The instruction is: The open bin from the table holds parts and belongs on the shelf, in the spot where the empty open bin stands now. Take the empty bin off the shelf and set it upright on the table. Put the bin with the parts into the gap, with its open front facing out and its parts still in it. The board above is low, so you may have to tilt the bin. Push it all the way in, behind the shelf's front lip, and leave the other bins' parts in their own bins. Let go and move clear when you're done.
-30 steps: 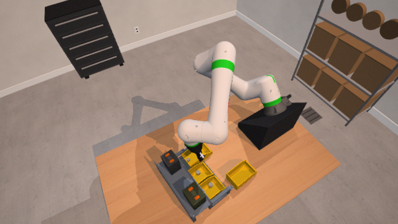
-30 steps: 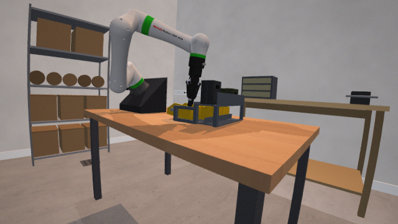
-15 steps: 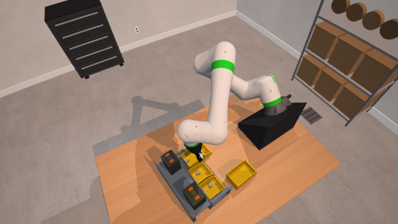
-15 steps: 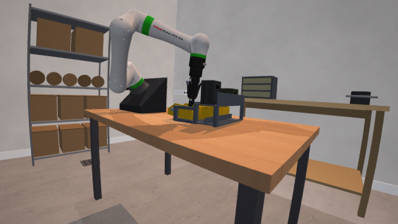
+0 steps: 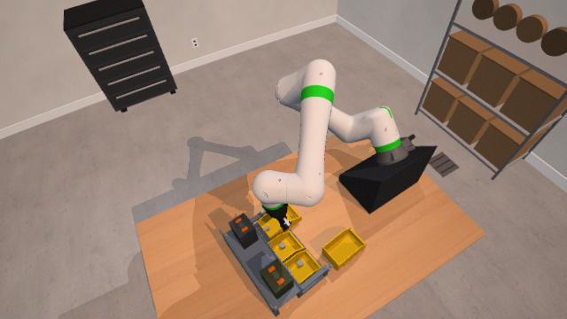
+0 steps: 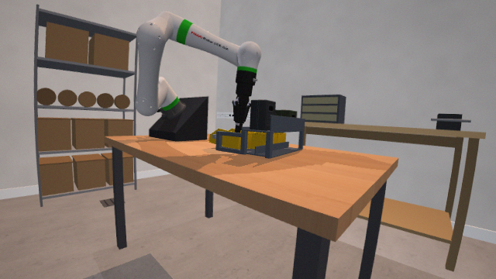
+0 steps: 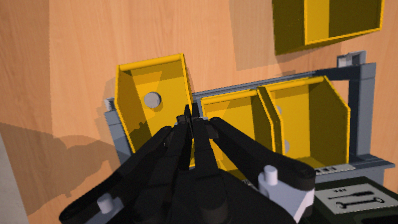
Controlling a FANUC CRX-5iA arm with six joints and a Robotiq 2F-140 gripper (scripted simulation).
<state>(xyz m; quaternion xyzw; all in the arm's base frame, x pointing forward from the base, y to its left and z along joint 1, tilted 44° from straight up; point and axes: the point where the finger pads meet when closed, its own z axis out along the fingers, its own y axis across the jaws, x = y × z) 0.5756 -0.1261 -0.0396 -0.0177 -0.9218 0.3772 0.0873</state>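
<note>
My hand is 3 cm past the grey round part, 7 cm to the left of it and 6 cm above it. From my hand the other things lie so: grey shelf 9 cm ahead, 7 cm to the left, 2 cm below.
</note>
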